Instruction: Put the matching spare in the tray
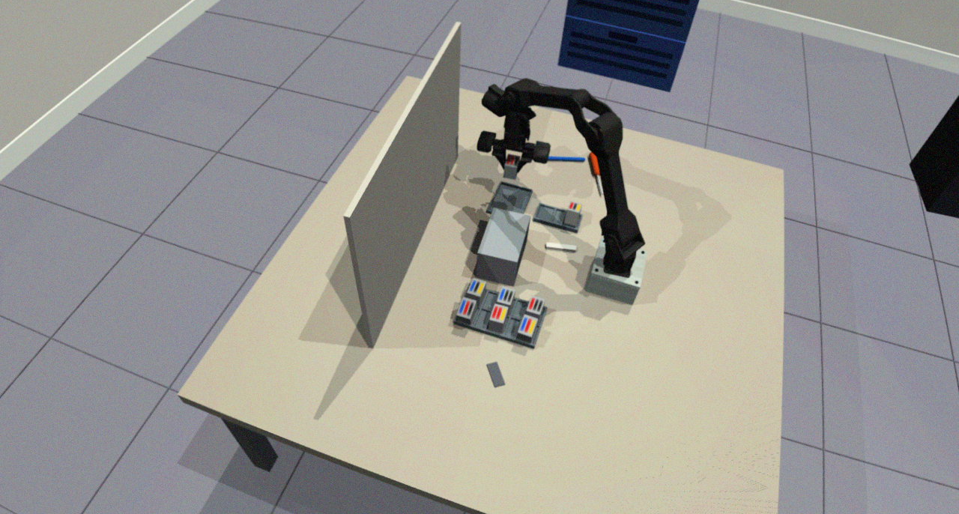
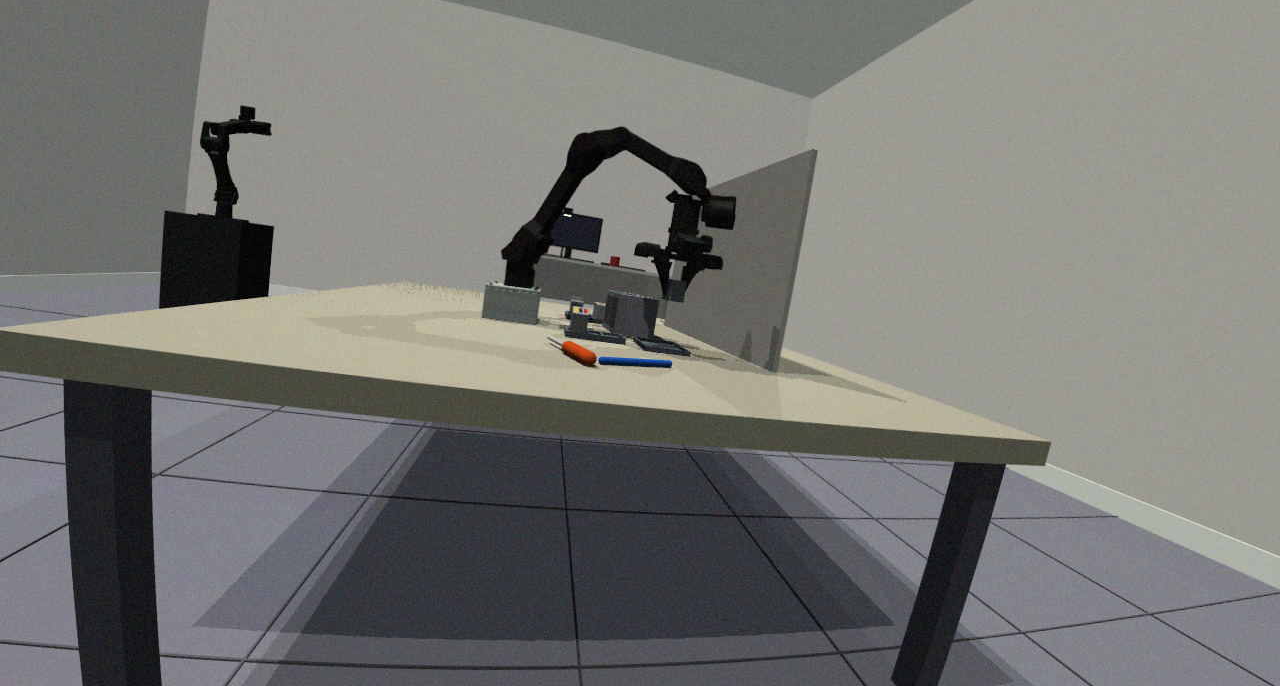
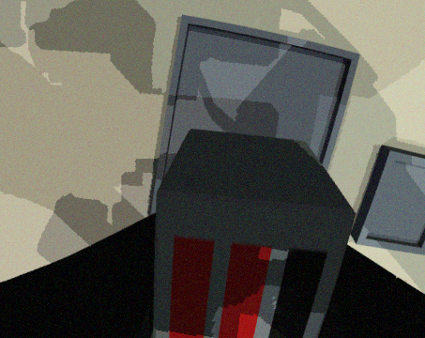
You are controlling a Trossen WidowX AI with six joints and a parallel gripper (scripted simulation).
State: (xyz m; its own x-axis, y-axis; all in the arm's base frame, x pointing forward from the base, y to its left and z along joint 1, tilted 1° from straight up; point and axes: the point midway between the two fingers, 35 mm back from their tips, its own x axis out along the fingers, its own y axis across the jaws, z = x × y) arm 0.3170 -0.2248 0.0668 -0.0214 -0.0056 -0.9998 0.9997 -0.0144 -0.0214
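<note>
My gripper tip is now 10 mm past the tray and 110 mm above it. Also, from my gripper tip: grey spare 20 mm above; then grey mounted unit 30 mm behind, 220 mm to the left, 70 mm below; then rack 150 mm behind, 40 mm to the left, 110 mm below.
</note>
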